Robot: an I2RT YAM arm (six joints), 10 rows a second.
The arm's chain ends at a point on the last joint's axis. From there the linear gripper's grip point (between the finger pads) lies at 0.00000 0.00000 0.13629 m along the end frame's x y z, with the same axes.
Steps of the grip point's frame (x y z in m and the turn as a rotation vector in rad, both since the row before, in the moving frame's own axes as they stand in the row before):
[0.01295 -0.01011 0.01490 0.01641 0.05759 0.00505]
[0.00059 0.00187 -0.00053 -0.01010 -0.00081 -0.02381]
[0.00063 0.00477 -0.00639 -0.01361 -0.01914 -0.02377]
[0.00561 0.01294 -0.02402 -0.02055 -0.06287 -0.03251]
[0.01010 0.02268 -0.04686 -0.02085 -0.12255 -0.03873]
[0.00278 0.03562 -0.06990 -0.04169 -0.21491 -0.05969]
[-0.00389 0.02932 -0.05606 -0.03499 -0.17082 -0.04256]
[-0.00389 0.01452 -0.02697 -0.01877 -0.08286 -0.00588]
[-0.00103 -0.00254 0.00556 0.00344 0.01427 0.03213]
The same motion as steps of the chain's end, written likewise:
[0.00510 -0.00789 0.01514 0.01641 0.05759 0.00505]
[0.00068 0.00049 -0.00052 -0.01010 -0.00081 -0.02381]
[0.00322 0.00288 -0.00635 -0.01361 -0.01914 -0.02377]
[0.01413 0.01000 -0.02372 -0.02055 -0.06287 -0.03251]
[0.02670 0.01952 -0.04581 -0.02085 -0.12255 -0.03873]
[0.03165 0.02912 -0.06665 -0.04169 -0.21491 -0.05969]
[0.01917 0.02408 -0.05399 -0.03499 -0.17082 -0.04256]
[0.00738 0.01193 -0.02648 -0.01877 -0.08286 -0.00588]
[-0.00298 -0.00210 0.00557 0.00344 0.01427 0.03213]

